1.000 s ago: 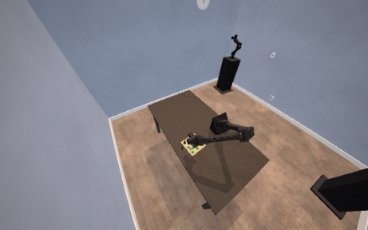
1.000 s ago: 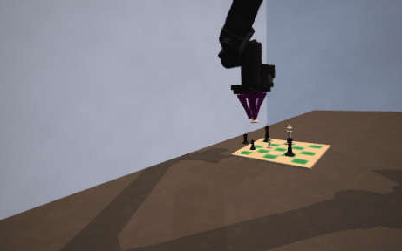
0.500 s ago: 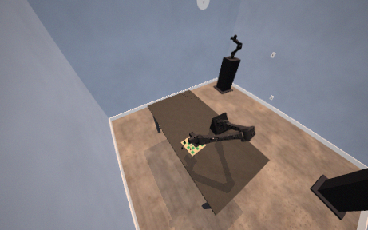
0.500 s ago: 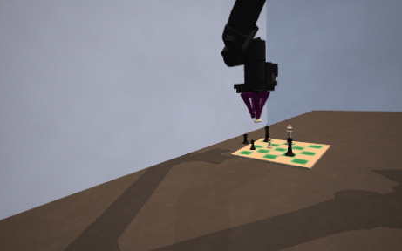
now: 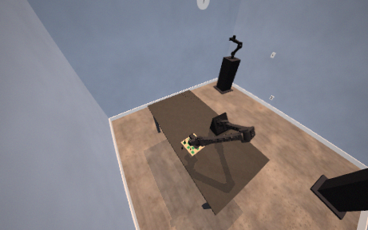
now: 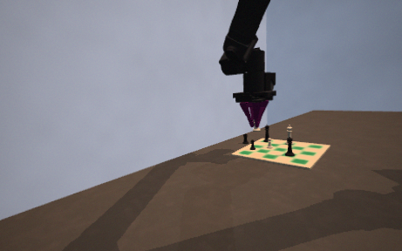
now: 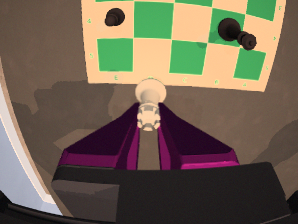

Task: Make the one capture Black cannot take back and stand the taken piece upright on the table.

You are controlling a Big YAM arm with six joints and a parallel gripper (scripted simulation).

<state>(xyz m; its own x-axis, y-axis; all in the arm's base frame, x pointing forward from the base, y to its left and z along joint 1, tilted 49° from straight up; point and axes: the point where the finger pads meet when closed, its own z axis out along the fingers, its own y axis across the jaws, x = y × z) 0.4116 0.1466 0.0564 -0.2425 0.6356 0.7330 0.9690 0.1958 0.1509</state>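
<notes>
The white pawn lies 10 mm ahead of my hand, 90 mm to the right of it and 80 mm below it. Also, from my hand: tall white piece 10 mm behind, 160 mm to the right, 60 mm below; chessboard 20 mm behind, 90 mm to the right, 90 mm below; tall black piece 70 mm ahead, 150 mm to the right, 60 mm below.
</notes>
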